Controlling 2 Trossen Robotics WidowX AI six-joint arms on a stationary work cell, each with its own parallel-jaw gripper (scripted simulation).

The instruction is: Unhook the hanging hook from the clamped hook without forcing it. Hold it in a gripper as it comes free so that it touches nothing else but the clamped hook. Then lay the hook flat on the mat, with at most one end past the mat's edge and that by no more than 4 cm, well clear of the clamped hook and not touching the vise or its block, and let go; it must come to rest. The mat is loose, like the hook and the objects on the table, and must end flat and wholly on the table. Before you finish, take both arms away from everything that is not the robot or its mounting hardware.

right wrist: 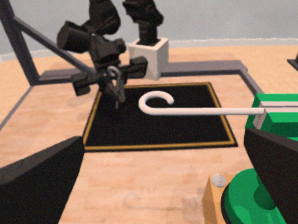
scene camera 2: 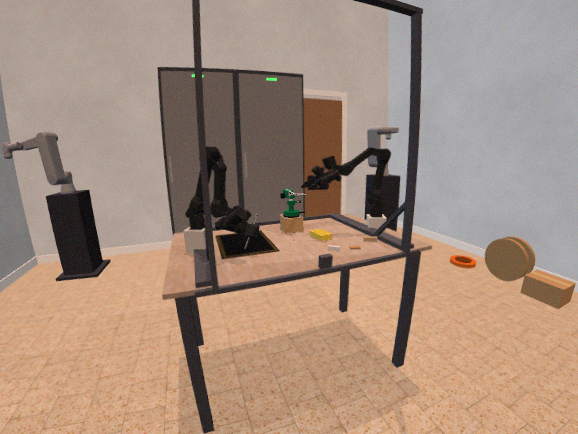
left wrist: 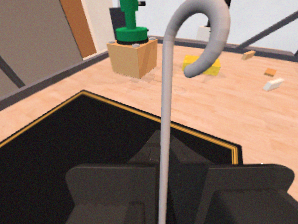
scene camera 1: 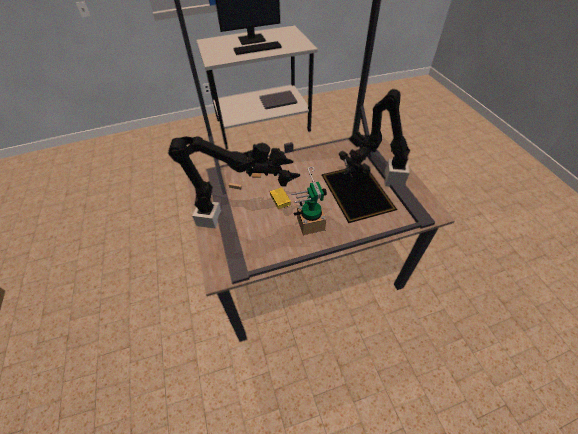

Observation:
In view: the left gripper [left wrist: 160, 133], the right gripper [right wrist: 163, 140], a black mat [scene camera 1: 359, 197] and a wooden block [left wrist: 136, 62].
The black mat also shows in the right wrist view [right wrist: 127, 129], in scene camera 2 [scene camera 2: 232, 245] and in the left wrist view [left wrist: 86, 128]. The left gripper also shows in the right wrist view [right wrist: 123, 103].

